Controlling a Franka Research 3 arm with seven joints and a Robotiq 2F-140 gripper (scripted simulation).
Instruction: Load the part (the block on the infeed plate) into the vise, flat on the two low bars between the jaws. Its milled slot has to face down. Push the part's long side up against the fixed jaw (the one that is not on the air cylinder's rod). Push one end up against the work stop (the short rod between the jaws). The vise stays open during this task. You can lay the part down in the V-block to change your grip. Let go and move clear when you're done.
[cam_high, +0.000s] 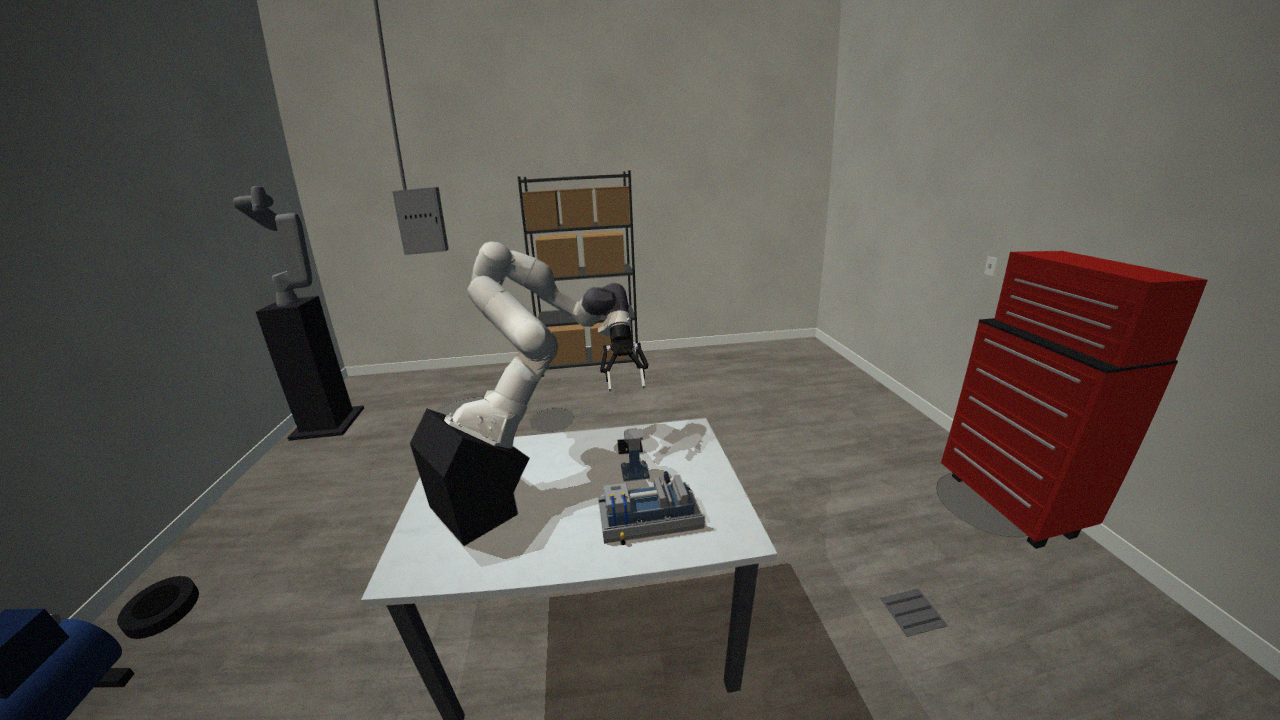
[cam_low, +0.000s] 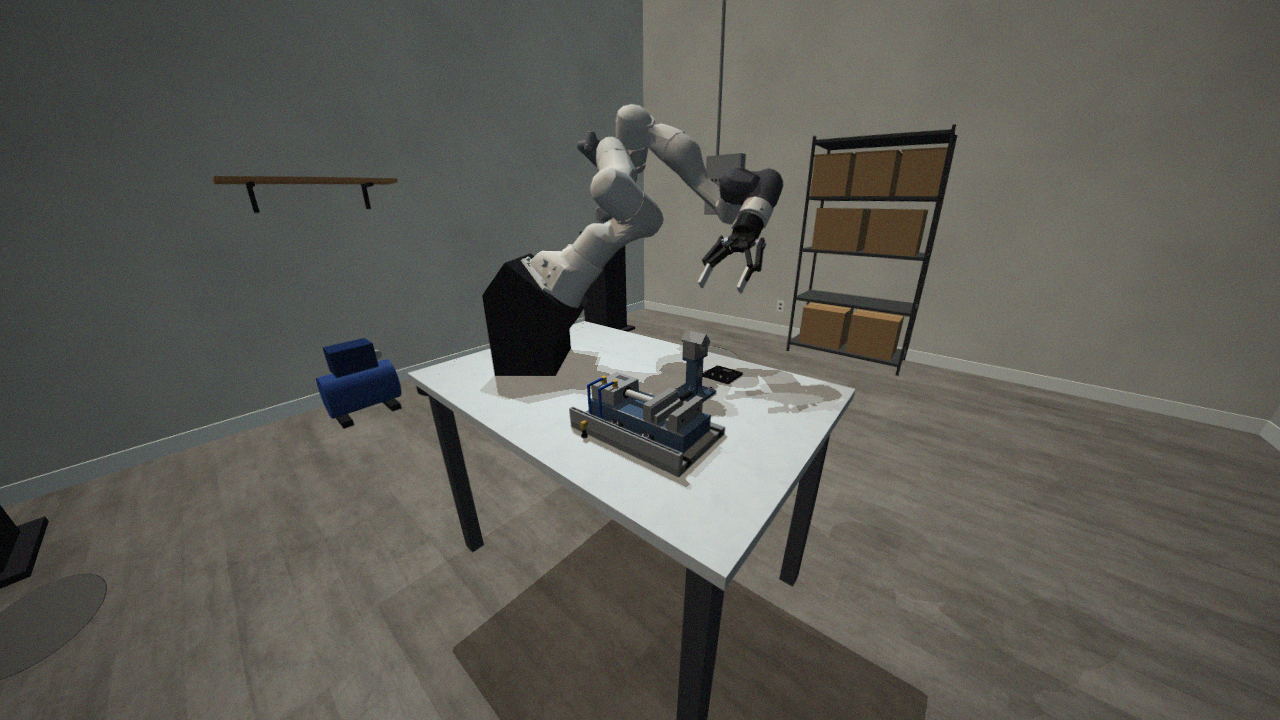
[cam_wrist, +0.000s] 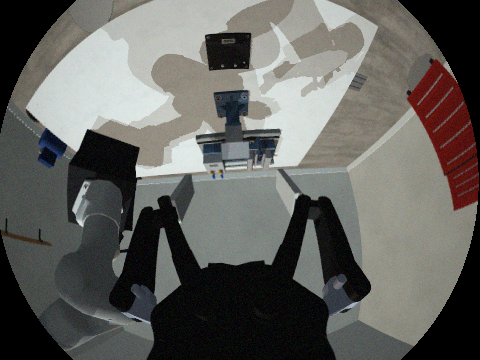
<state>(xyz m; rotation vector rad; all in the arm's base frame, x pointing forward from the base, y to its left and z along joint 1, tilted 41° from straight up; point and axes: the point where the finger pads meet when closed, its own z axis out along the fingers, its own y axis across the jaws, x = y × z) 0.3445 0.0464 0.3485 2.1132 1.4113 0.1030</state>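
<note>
Right now my hand is 140 mm above the part and 130 mm to the left of it. Round my hand: black infeed plate (280 mm below, 40 mm to the left).
</note>
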